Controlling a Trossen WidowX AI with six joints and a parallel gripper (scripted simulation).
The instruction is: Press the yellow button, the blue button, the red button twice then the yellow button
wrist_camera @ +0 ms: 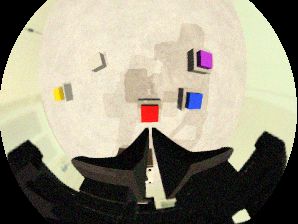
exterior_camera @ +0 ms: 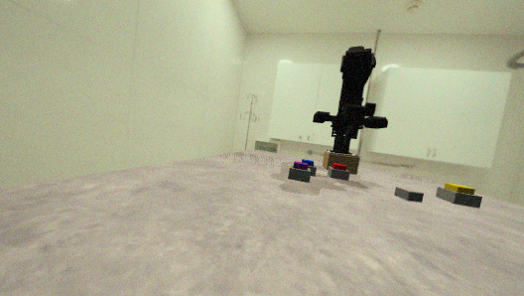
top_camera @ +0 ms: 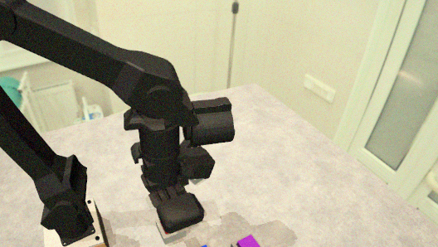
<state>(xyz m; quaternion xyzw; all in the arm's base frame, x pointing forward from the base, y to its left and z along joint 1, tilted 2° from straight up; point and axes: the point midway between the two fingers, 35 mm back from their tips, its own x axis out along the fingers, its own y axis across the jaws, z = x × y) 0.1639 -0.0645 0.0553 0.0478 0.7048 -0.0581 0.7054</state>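
Now: the red button 50 mm below my gripper tip. Round my gripper tip: blue button 100 mm to the right, 50 mm below, 10 mm ahead; grey block 130 mm ahead, 90 mm to the left, 70 mm below; purple button 130 mm to the right, 100 mm ahead, 50 mm below.
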